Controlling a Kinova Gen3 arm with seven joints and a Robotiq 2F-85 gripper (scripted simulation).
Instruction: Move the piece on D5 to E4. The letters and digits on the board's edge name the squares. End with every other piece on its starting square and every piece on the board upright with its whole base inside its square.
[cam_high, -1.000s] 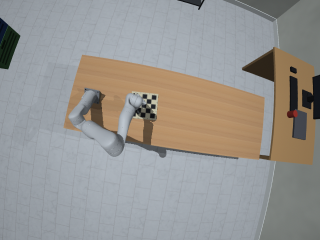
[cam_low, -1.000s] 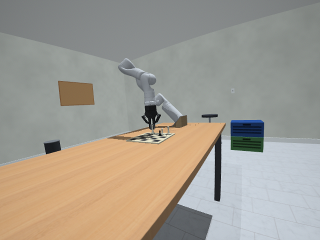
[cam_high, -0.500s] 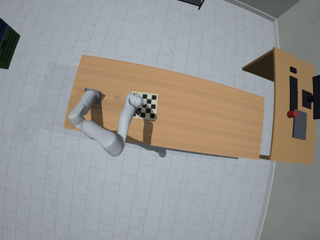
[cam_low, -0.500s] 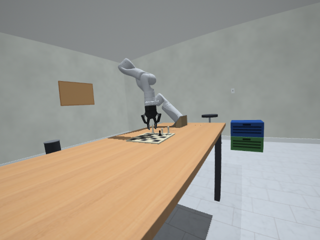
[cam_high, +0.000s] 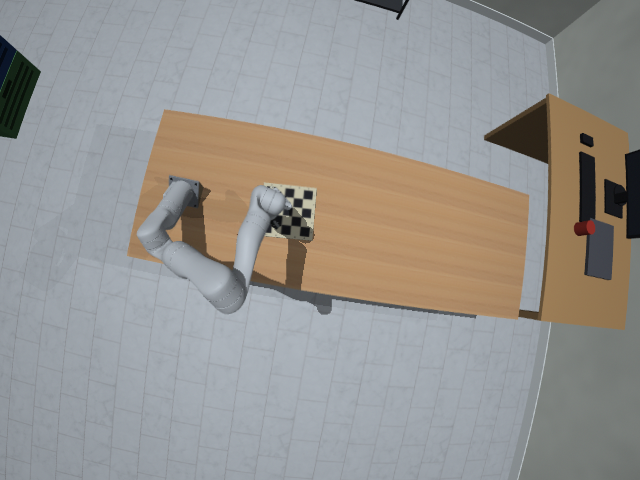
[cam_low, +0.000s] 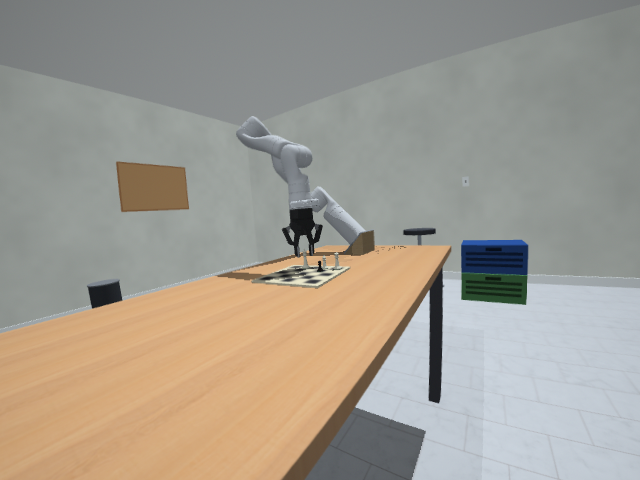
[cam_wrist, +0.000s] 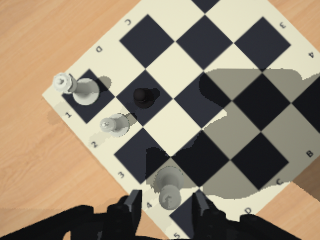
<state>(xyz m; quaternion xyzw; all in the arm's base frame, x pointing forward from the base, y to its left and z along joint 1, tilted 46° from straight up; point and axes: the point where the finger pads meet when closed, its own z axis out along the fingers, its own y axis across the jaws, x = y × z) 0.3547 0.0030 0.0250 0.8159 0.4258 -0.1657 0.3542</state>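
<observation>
The black piece is 80 mm to the left of my hand, 40 mm below it and 30 mm ahead of it. The rest, counted from my hand: small chessboard 70 mm ahead, 60 mm below, 50 mm to the left.
</observation>
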